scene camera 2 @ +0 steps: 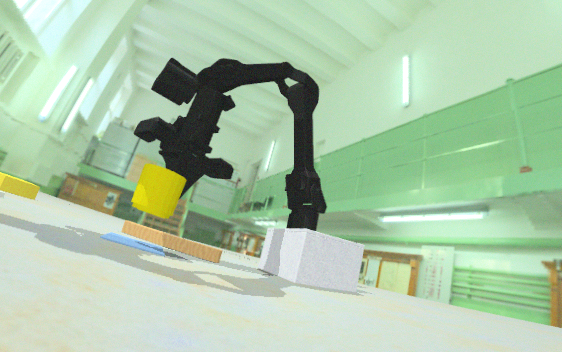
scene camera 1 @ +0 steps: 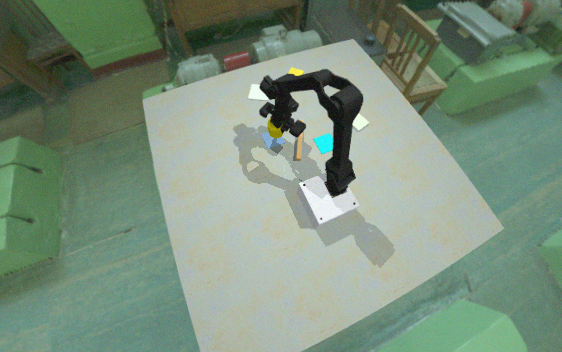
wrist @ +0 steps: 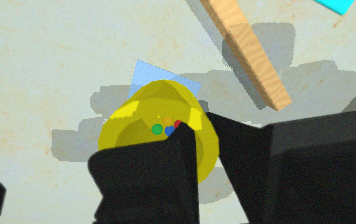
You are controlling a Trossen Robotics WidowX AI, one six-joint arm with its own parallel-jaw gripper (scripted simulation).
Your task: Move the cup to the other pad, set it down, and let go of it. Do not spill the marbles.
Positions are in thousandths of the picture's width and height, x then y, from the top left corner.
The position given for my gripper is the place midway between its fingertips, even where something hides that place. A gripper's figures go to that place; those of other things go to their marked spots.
Labels:
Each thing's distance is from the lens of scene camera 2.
my gripper (scene camera 2: 305, 567): 0.43 m
yellow cup (scene camera 2: 282, 538): 0.38 m
wooden bar (scene camera 2: 287, 678): 0.51 m
The marked spots on the yellow cup and the wooden bar are 0.15 m apart.

